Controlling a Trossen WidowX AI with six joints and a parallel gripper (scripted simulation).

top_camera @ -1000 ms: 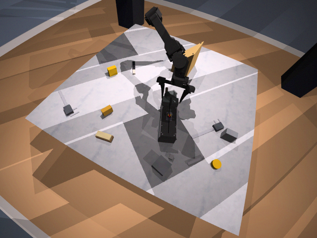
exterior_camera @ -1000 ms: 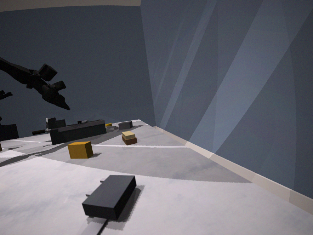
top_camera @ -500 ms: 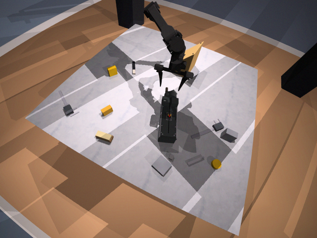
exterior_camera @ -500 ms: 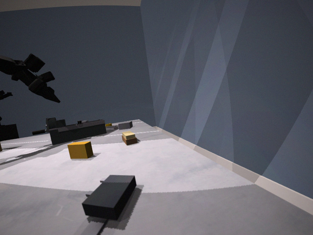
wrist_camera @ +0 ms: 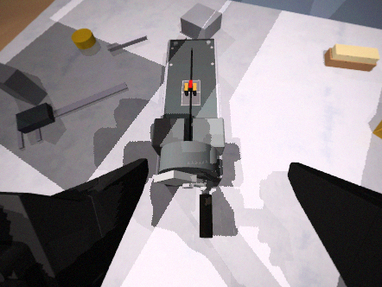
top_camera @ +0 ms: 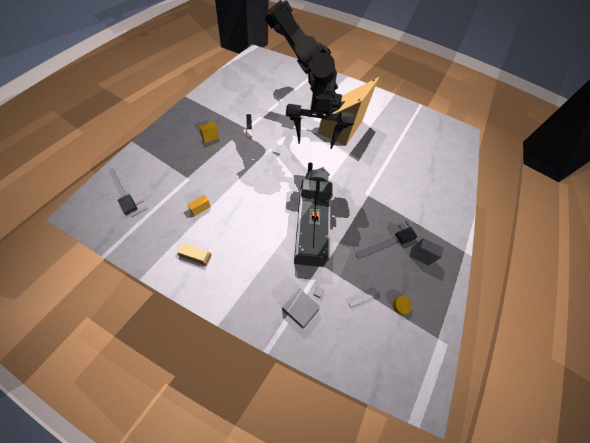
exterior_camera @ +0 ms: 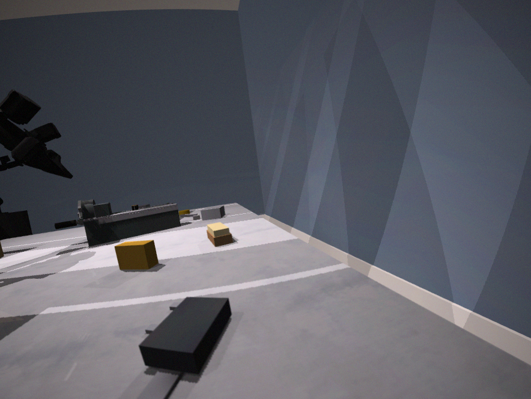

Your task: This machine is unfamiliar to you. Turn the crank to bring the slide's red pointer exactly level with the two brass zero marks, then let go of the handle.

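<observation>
The dark brown crank handle lies 30 mm behind my gripper tip, 10 mm to the right of it and 130 mm below it. Round my gripper tip: tan block 390 mm ahead, 160 mm to the right, 180 mm below; yellow cube 10 mm behind, 430 mm to the right, 170 mm below; red pointer 140 mm ahead, 90 mm to the left, 120 mm below.
</observation>
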